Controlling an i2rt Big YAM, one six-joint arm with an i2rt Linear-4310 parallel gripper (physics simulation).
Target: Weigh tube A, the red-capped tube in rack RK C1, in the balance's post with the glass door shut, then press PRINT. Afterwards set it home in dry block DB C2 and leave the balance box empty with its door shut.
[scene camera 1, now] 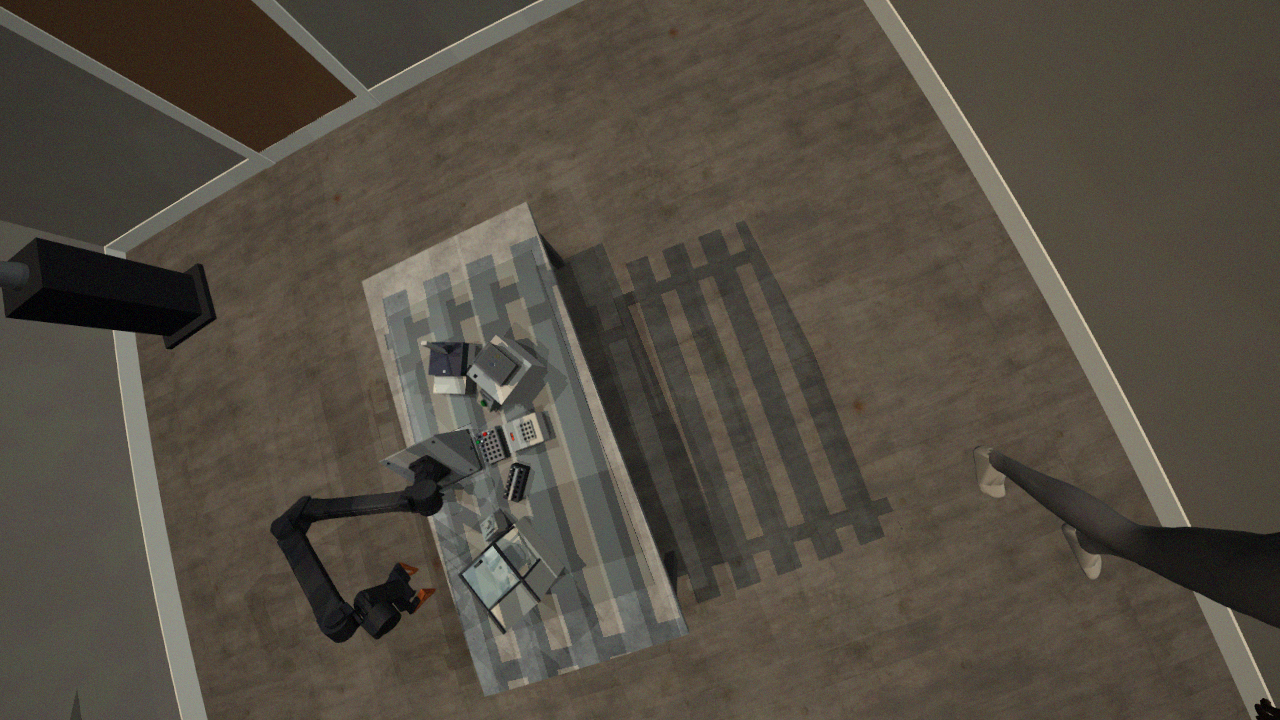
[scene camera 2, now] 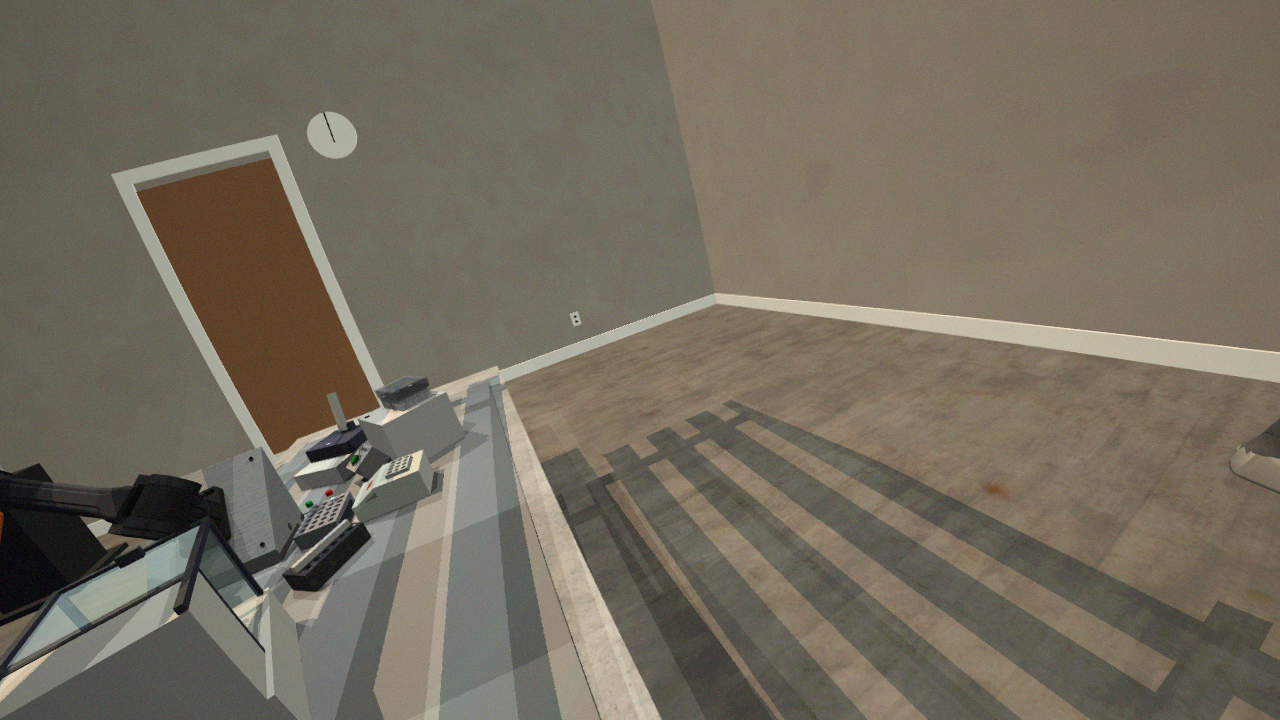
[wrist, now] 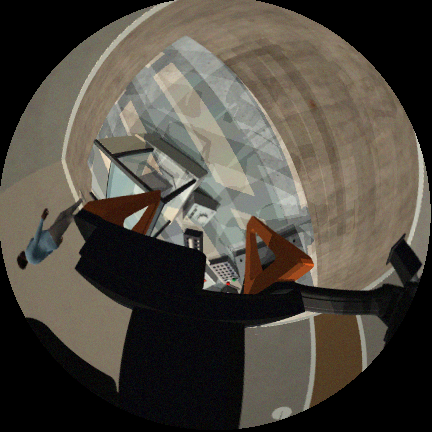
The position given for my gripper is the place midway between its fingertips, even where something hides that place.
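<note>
My gripper [scene camera 1: 425,580] is open and holding nothing, and you get the gripper [wrist: 205,207] in the wrist view too. I can also see a balance glass box [wrist: 122,165].
</note>
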